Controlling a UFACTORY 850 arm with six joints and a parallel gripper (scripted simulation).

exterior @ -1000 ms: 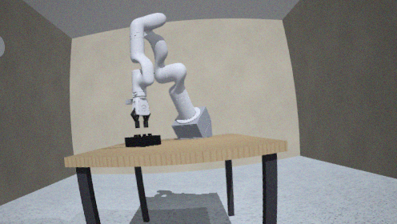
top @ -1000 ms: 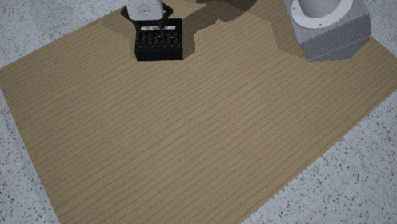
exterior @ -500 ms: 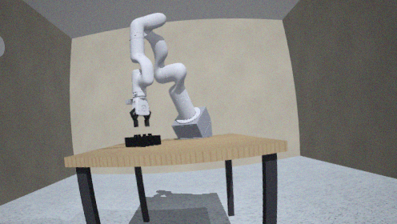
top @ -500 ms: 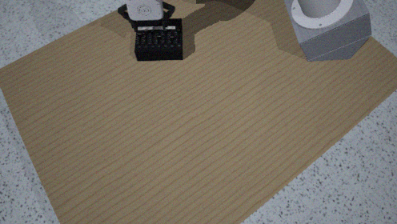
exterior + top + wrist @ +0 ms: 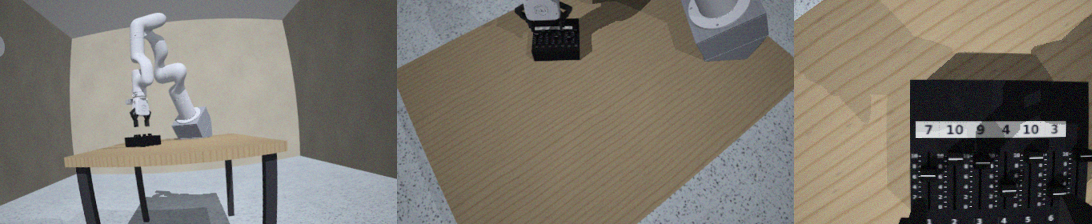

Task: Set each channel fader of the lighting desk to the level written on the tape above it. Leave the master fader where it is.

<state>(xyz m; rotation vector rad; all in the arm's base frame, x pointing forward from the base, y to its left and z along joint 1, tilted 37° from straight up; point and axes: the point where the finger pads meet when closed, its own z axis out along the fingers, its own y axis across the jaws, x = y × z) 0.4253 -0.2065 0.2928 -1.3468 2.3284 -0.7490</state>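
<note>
My gripper is now 2 cm past the fader 4, 1 cm to the right of it and 6 cm above it. The rest, counted from my hand: fader 1 (3 cm ahead, 4 cm to the right, 6 cm below); fader 3 (2 cm behind, 2 cm to the right, 6 cm below); fader 2 (4 cm to the right, 6 cm below).
</note>
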